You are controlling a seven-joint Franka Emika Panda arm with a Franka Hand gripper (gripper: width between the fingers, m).
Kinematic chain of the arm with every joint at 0, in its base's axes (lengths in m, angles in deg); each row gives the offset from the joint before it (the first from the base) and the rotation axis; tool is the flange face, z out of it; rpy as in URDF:
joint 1: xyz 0 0 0.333 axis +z
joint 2: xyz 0 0 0 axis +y
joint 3: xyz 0 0 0.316 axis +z
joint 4: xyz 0.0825 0 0 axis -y
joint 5: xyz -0.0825 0 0.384 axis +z
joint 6: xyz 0 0 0 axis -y
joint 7: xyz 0.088 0 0 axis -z
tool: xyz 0 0 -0.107 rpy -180 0 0
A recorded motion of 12 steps. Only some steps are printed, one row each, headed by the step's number.
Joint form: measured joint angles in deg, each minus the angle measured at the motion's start. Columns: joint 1, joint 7, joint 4, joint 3, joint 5, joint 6, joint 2.
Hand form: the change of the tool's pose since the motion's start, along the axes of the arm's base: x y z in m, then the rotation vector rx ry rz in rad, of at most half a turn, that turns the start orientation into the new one. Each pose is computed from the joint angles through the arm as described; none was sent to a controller.
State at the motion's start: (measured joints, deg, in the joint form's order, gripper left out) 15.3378 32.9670 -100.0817 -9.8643 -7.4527 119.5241 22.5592
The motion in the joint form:
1: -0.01 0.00 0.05 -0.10 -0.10 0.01 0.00
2: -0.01 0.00 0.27 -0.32 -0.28 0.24 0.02
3: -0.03 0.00 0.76 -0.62 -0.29 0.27 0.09
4: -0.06 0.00 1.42 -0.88 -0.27 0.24 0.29
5: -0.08 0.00 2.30 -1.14 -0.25 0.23 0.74
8: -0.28 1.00 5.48 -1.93 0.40 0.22 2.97
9: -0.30 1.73 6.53 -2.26 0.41 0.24 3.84
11: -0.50 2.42 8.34 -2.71 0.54 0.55 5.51
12: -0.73 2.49 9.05 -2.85 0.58 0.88 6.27
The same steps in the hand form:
1: 0.0004 -0.0012 0.0005 -0.0020 -0.0013 -0.0008
2: 0.0020 -0.0032 0.0025 -0.0051 -0.0092 -0.0017
3: 0.0044 -0.0061 0.0059 -0.0065 -0.0176 -0.0061
4: 0.0074 -0.0084 0.0090 -0.0079 -0.0256 -0.0103
5: 0.0113 -0.0104 0.0112 -0.0100 -0.0335 -0.0139
8: 0.0255 -0.0170 0.0118 -0.0115 -0.0553 -0.0483
9: 0.0302 -0.0194 0.0106 -0.0163 -0.0623 -0.0646
11: 0.0387 -0.0241 0.0067 -0.0224 -0.0741 -0.0837
12: 0.0425 -0.0272 0.0042 -0.0247 -0.0797 -0.0889

